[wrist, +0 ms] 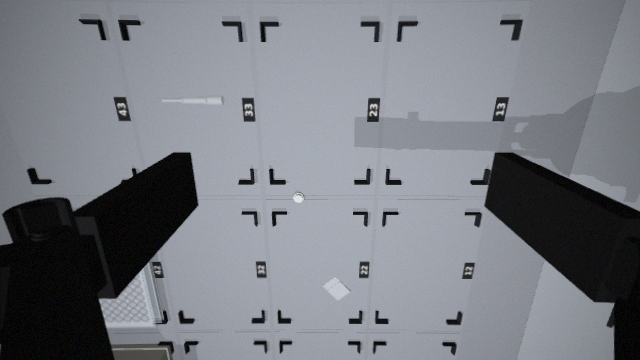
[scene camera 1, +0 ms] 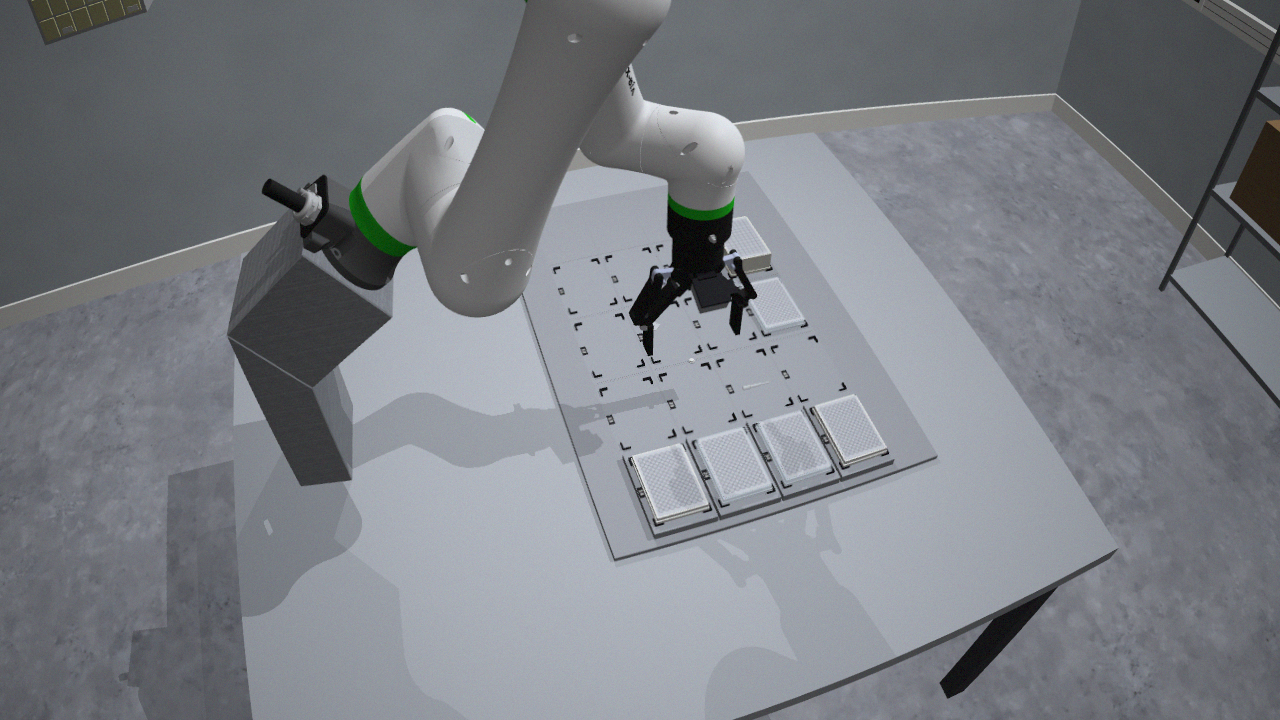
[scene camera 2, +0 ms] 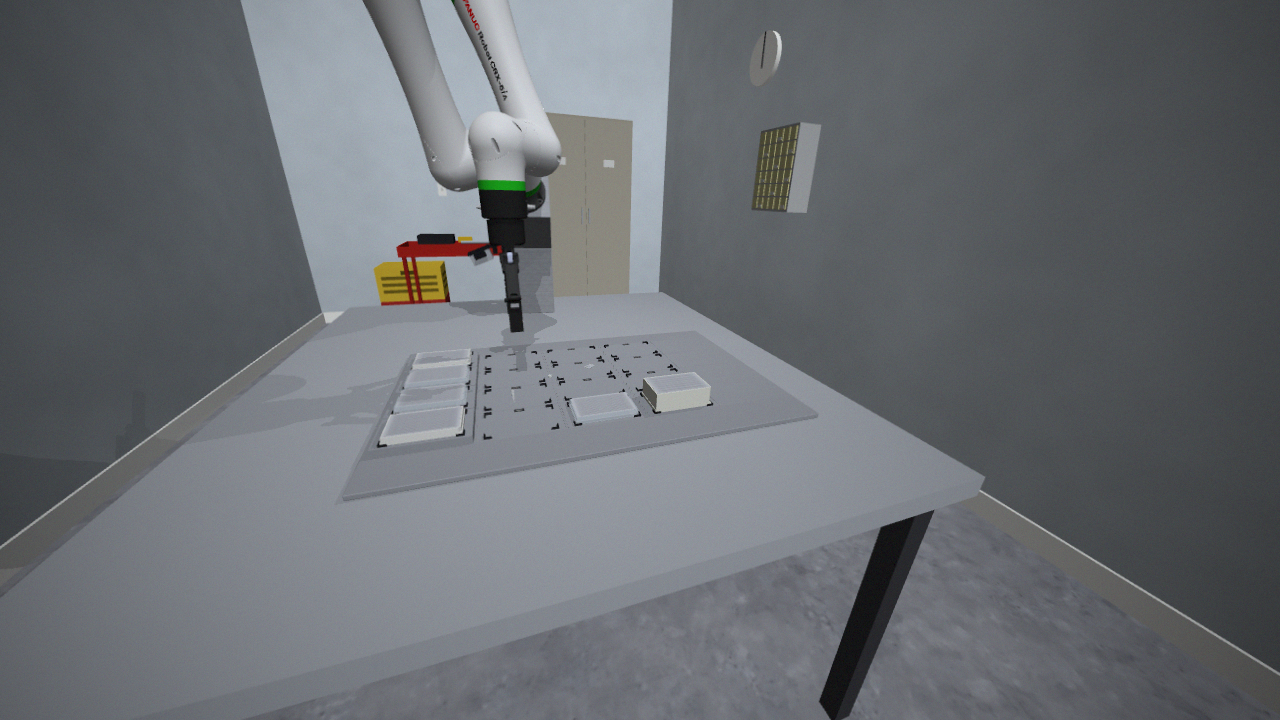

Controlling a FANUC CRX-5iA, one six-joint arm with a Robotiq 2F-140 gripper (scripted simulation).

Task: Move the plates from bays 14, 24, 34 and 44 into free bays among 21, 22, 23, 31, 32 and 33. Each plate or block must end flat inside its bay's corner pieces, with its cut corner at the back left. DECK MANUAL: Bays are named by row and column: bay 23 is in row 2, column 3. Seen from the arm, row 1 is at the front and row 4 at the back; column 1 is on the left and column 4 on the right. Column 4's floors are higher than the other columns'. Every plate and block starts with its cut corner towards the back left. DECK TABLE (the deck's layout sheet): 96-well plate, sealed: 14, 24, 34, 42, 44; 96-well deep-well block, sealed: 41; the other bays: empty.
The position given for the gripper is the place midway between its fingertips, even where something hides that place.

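Note:
You'd see the gripper [scene camera 1: 691, 339], [scene camera 2: 515, 321], [wrist: 340, 179] in here. There's a bay 33 [scene camera 1: 744, 367], [scene camera 2: 532, 395], [wrist: 168, 56] too, and a sealed deep-well block [scene camera 2: 665, 393], [scene camera 1: 756, 257] along with it.

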